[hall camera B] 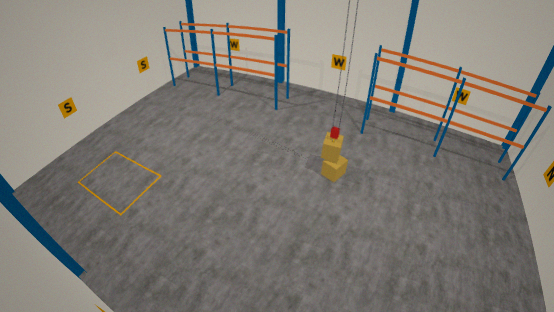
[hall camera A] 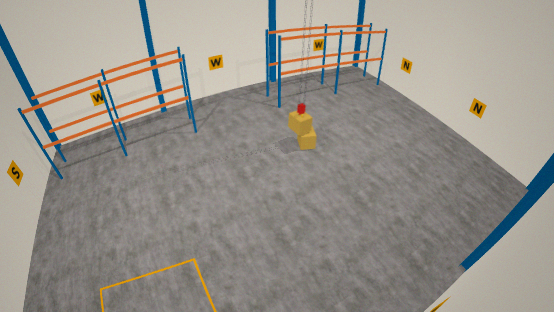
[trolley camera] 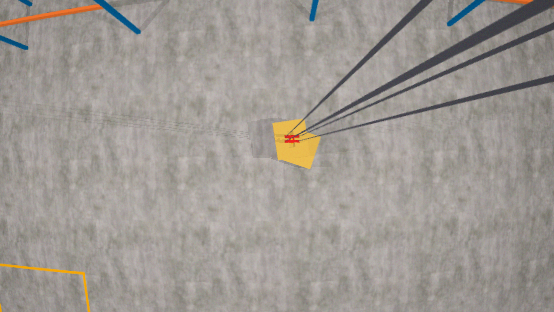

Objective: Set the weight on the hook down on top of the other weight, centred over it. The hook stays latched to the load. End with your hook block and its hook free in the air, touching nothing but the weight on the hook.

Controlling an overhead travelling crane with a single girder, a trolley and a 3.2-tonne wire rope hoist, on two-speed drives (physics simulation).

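Observation:
My hook block is red and hangs on the ropes, with its hook latched to a yellow weight. The other yellow weight stands on the floor, turned differently. The upper weight partly overlaps it, offset to the left in the trolley view and in the hall camera A view, so a strip of the lower one shows at the right. Whether the two touch is too small to tell. The hook itself is barely visible.
Orange and blue racks stand along the W wall, one at the left and one at the right in the hall camera A view. A yellow outlined square is marked on the floor.

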